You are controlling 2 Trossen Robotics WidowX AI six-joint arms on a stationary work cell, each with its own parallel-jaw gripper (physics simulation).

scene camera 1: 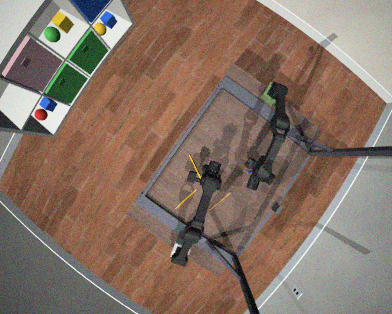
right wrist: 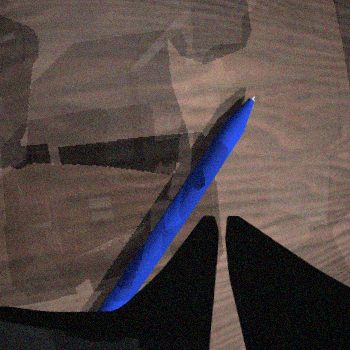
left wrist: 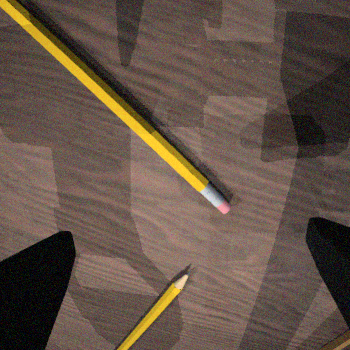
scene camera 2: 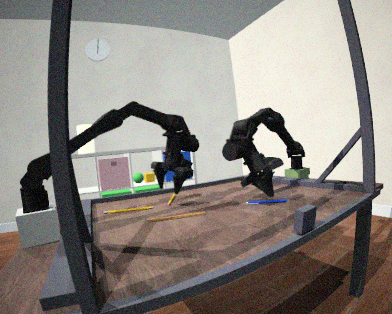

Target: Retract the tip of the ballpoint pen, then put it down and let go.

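Pixels of known places: left gripper, fingertip midpoint: (left wrist: 191, 237) (scene camera 2: 168, 191); right gripper, fingertip midpoint: (right wrist: 219, 227) (scene camera 2: 272, 196); left arm's base, link origin: (scene camera 1: 180, 252) (scene camera 2: 35, 209); right arm's base, link origin: (scene camera 1: 273, 92) (scene camera 2: 297, 168).
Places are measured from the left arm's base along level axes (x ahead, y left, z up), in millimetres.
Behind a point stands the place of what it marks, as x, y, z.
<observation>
The blue ballpoint pen (scene camera 1: 250, 172) @[608, -240, -74] (scene camera 2: 267, 201) @[635, -282, -75] (right wrist: 185, 200) @[649, -294, -73] lies on the table top. In the right wrist view it runs diagonally, with a small silvery tip showing at its upper right end, and its lower end is hidden behind a finger. My right gripper (scene camera 2: 270, 194) @[640, -297, -57] (right wrist: 219, 227) @[640, -297, -57] is shut, with a thin gap and nothing between its fingertips. It is just above the pen in scene camera 2, and its fingertips are to the right of the pen in the right wrist view. My left gripper (scene camera 2: 169, 189) @[465, 36, -30] (left wrist: 191, 237) @[465, 36, -30] is open and empty above the table.
A yellow pencil (scene camera 1: 195, 166) @[525, 97, -75] (left wrist: 110, 100) @[504, 78, -75] with a pink eraser and a second yellow pencil (scene camera 1: 185, 199) @[308, 84, -77] (left wrist: 152, 312) @[350, 65, -75] lie near my left gripper. An orange-brown pencil (scene camera 1: 220, 201) @[373, -126, -74] (scene camera 2: 176, 216) @[372, -127, -75] lies nearer the front. A small grey block (scene camera 1: 275, 206) @[460, -471, -58] (scene camera 2: 305, 220) @[433, -489, -47] stands at the table's front edge.
</observation>
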